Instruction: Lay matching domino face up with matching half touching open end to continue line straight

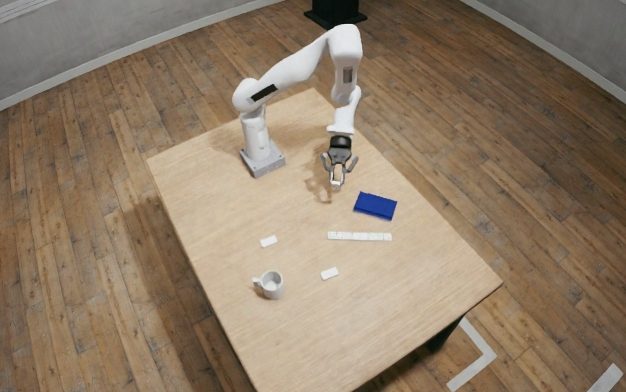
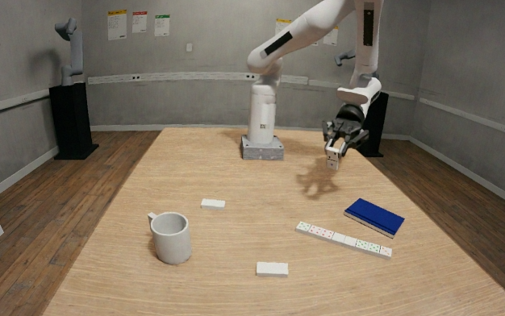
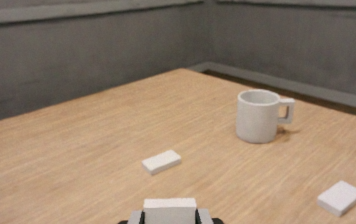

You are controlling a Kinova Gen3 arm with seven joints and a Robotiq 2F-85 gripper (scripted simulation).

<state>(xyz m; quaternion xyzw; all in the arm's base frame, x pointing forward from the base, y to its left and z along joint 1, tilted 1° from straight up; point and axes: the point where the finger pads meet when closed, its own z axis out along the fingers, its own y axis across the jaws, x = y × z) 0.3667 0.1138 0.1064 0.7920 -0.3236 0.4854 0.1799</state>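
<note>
Now: the blue book 15 cm below my hand, 11 cm to the left of it and 9 cm ahead of it. Also, from my hand: grey mug 36 cm to the right, 16 cm ahead, 12 cm below.
</note>
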